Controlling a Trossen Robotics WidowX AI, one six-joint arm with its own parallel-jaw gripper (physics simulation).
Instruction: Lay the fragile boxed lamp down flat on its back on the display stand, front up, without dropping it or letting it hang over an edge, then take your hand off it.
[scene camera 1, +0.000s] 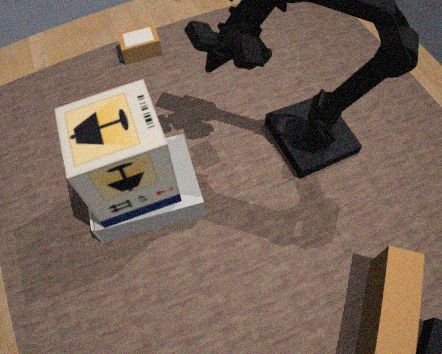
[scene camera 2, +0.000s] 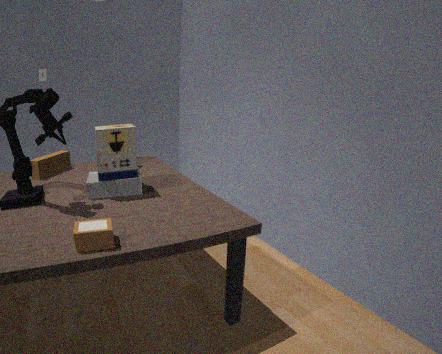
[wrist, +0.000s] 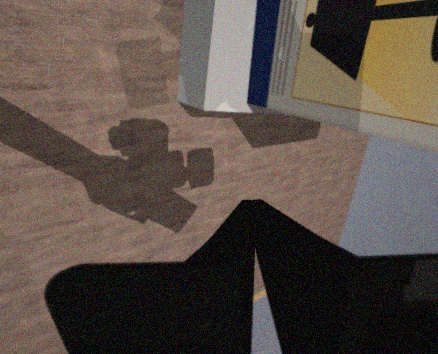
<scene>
My gripper (scene camera 1: 207, 71) is shut and holds nothing. Also in view: a boxed lamp (scene camera 1: 116, 157). Further things: a display stand (scene camera 1: 192, 205).
The boxed lamp is seen too in scene camera 2 (scene camera 2: 116, 153) and in the wrist view (wrist: 364, 73). My gripper shows as well in the wrist view (wrist: 251, 209). The display stand shows as well in scene camera 2 (scene camera 2: 129, 186) and in the wrist view (wrist: 215, 57).
</scene>
